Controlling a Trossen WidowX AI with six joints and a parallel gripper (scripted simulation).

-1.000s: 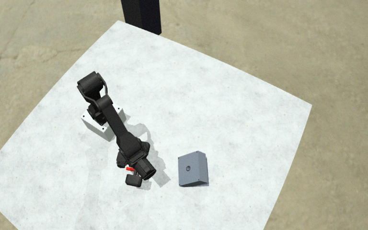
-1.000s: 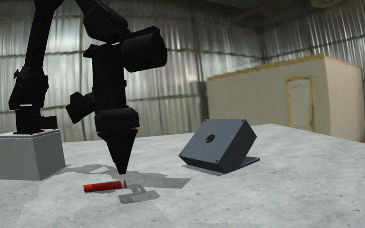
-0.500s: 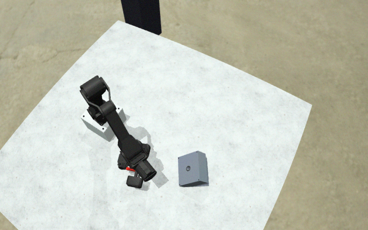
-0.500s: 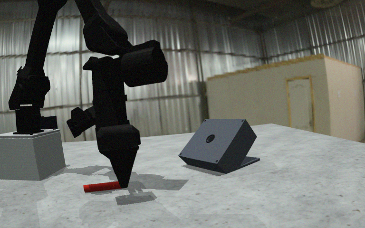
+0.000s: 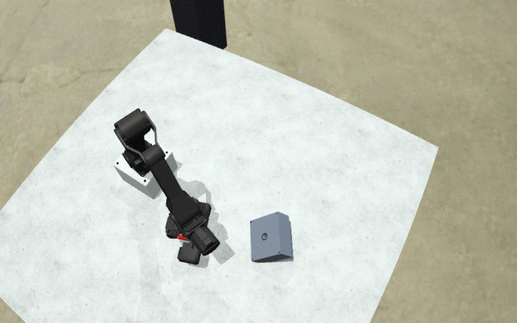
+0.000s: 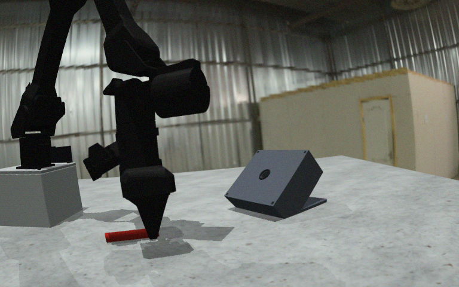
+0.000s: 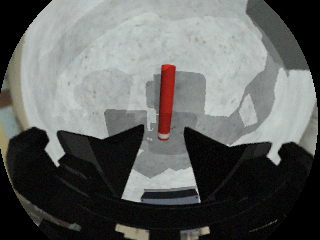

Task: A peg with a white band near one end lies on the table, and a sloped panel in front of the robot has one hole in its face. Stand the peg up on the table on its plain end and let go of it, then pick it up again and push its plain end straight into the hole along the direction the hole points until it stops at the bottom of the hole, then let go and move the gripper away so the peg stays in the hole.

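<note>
The red peg lies 10 mm to the right of my gripper tip and 10 mm behind it. Round my gripper tip: grey sloped panel: 180 mm ahead, 140 mm to the left, 40 mm above; then thin foot plate: 190 mm ahead, 150 mm to the left.
</note>
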